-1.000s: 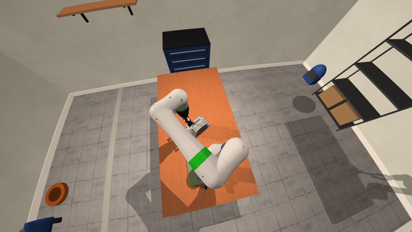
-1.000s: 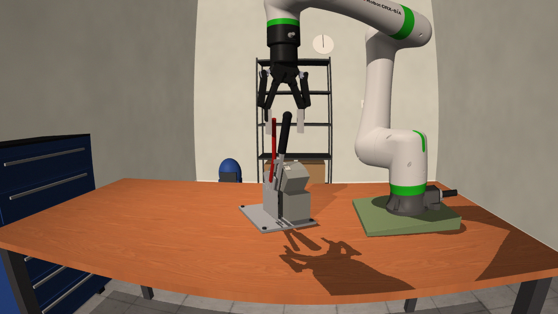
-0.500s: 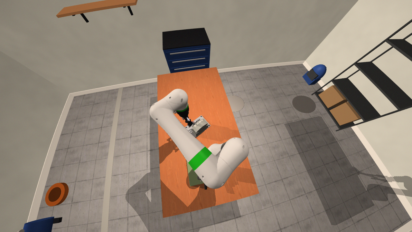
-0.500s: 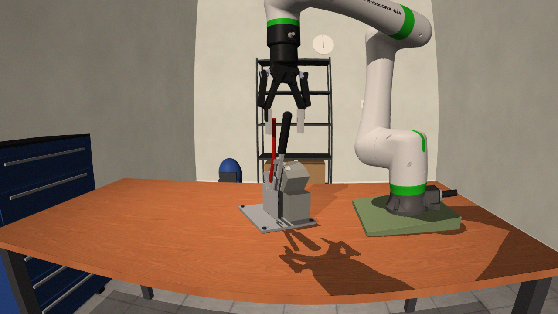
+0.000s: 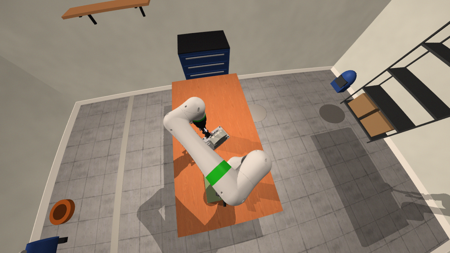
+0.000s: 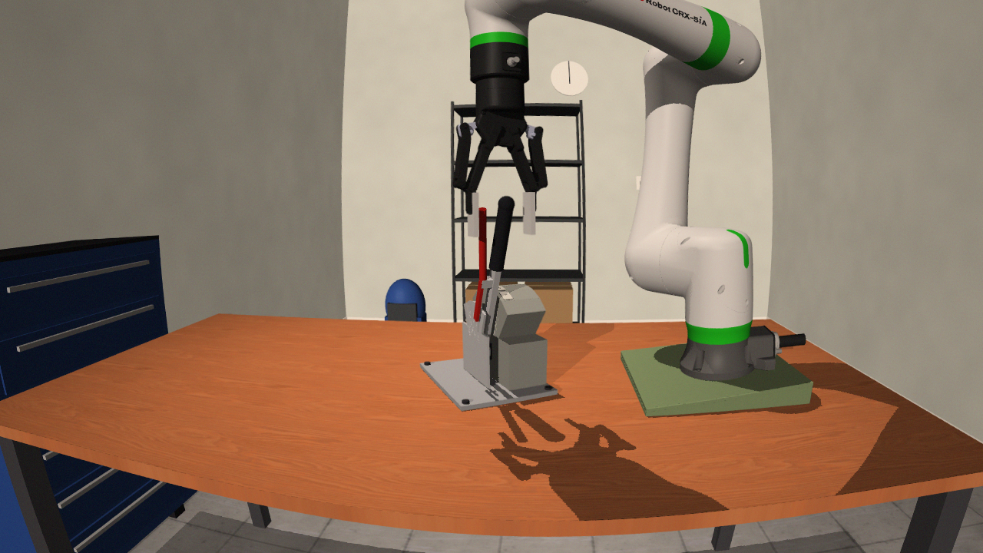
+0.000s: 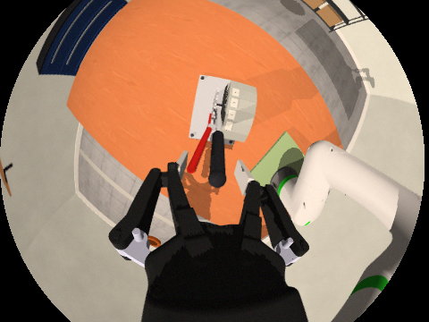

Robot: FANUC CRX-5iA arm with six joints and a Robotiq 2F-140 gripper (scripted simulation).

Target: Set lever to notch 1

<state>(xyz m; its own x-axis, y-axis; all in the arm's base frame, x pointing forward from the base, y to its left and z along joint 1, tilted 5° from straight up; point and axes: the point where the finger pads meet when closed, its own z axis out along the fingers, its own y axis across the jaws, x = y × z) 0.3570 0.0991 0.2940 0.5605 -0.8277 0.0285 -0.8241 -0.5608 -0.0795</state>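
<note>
Now: hand 100 mm above the red bar, 40 mm short of it and 30 mm to the left of it.
</note>
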